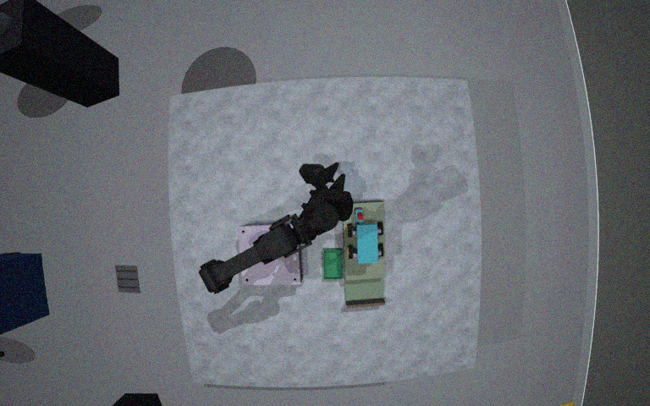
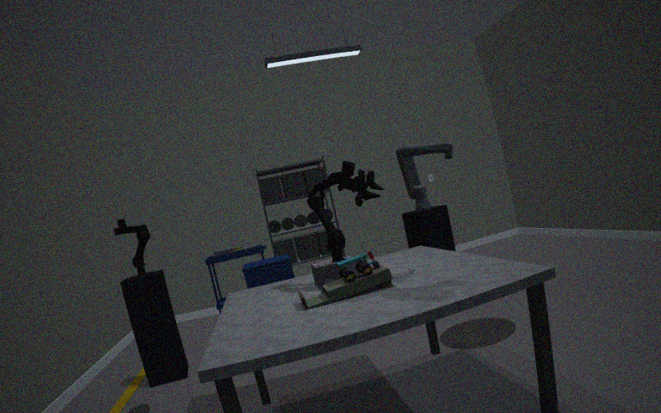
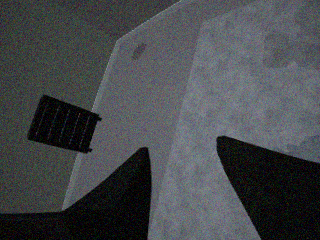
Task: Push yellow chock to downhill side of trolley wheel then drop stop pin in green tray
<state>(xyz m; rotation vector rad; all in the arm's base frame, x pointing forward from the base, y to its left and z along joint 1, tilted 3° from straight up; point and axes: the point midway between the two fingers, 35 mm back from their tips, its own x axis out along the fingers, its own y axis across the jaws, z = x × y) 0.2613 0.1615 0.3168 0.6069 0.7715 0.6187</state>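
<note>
My gripper tip is now 39 cm above the yellow chock, 9 cm to the left of it and 6 cm past it. From my gripper tip the other things lie so: trolley: 30 cm below, 24 cm to the right, 6 cm ahead; green tray: 42 cm below, 31 cm to the right, 7 cm behind; red-headed stop pin: 28 cm below, 14 cm to the right, 5 cm ahead.
</note>
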